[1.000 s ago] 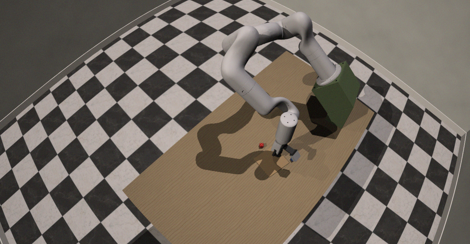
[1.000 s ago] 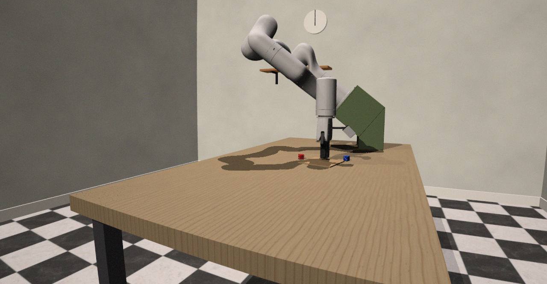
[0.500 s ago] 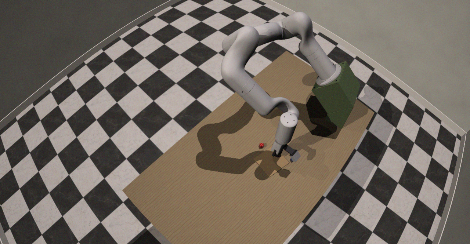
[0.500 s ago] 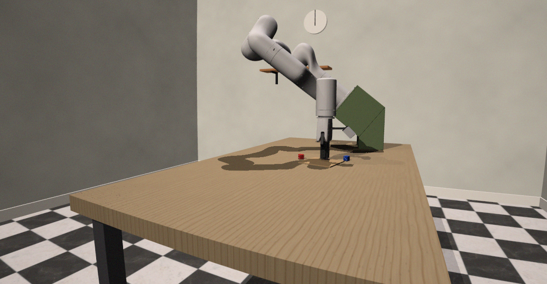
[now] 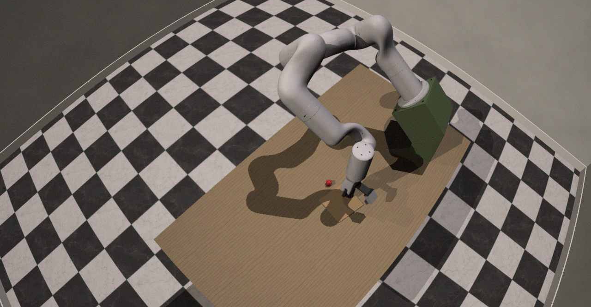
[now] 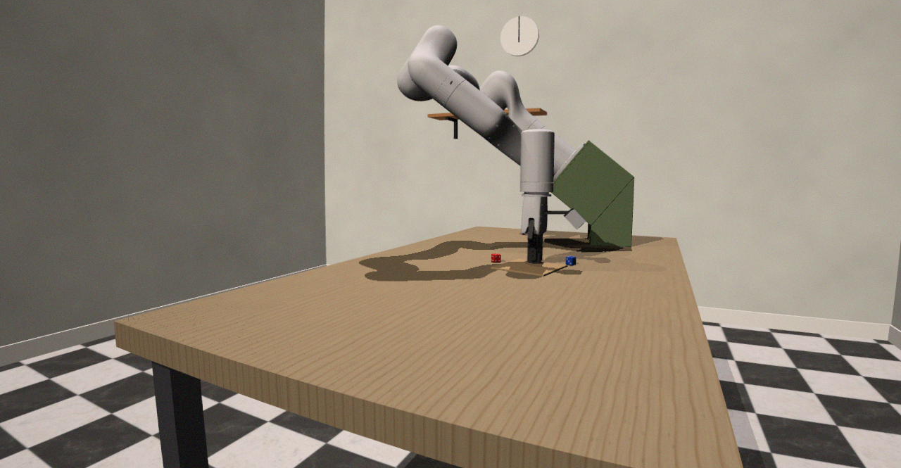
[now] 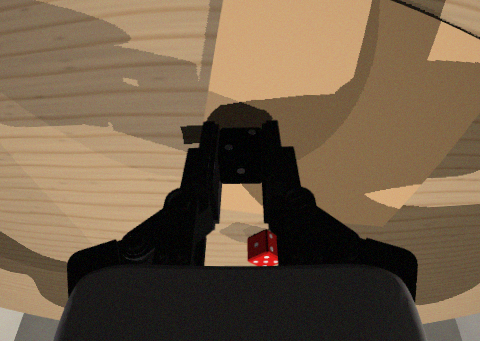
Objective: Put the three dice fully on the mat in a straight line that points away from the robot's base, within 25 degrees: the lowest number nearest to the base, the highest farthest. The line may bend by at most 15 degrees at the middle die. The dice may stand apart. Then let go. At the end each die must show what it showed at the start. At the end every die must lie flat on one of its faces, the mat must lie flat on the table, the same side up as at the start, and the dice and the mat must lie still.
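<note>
My gripper is now 10 mm above the black die. The rest, counted from my hand: tan mat (50 mm ahead, 20 mm below); red die (20 mm ahead, 100 mm to the right, 20 mm below); blue die (30 mm behind, 90 mm to the left, 20 mm below).
</note>
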